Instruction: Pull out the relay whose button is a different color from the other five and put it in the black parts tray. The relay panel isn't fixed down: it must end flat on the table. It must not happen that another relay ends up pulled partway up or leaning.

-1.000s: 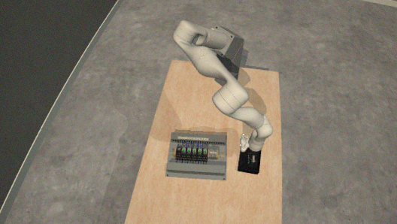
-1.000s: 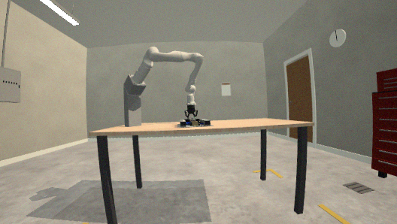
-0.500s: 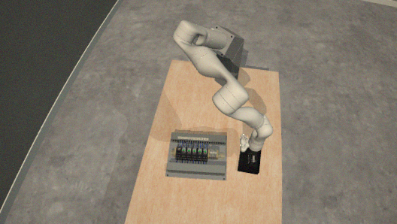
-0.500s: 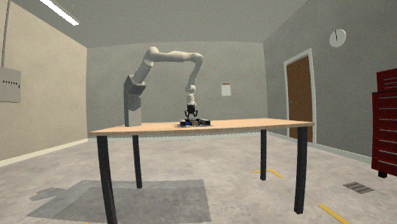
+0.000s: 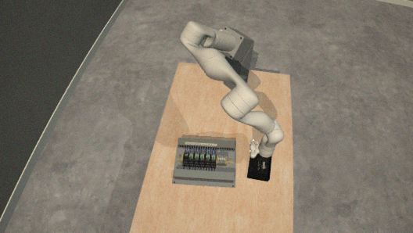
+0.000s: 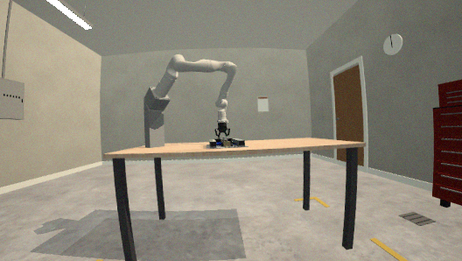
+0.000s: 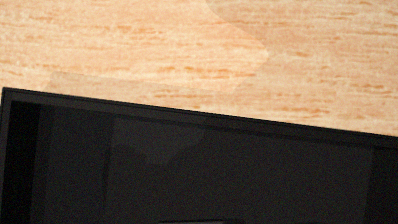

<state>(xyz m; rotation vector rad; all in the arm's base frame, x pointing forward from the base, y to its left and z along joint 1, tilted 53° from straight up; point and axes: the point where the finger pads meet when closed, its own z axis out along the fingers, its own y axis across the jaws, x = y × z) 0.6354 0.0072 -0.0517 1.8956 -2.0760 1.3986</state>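
The relay lies 1 cm below my hand. Also, from my hand: grey relay panel (10 cm behind, 27 cm to the right, 1 cm below); black parts tray (2 cm below).
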